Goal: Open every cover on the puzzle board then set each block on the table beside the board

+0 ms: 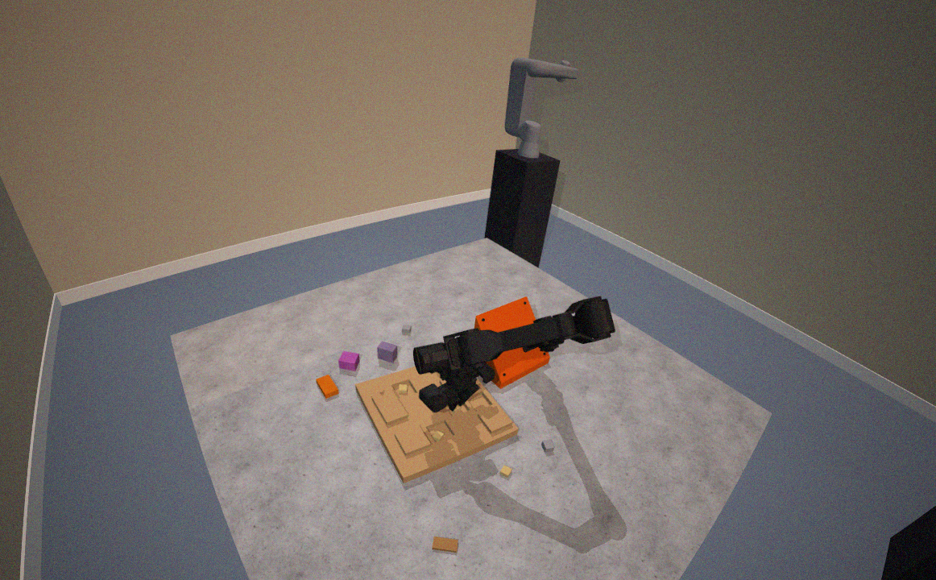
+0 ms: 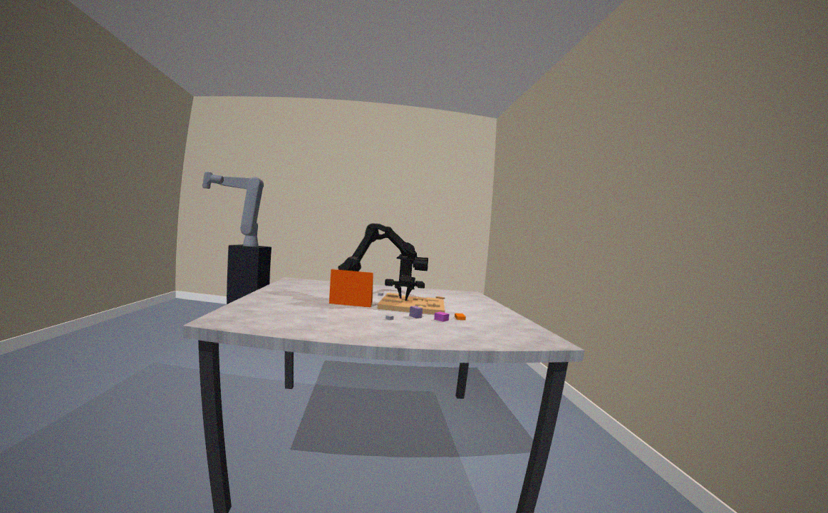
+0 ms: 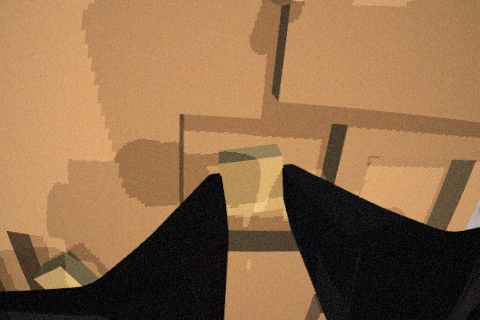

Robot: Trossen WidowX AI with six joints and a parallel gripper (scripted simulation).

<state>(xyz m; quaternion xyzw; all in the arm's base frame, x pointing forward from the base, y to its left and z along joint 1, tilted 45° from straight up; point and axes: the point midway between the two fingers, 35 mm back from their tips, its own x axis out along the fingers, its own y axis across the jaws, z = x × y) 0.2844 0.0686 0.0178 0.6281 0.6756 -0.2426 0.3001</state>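
The tan puzzle board is 5 cm ahead of my gripper tip. Round my gripper tip: magenta block 28 cm to the right, 16 cm ahead; purple block 26 cm to the right, 5 cm ahead, 1 cm above; orange block 24 cm ahead, 22 cm to the right, 1 cm below.
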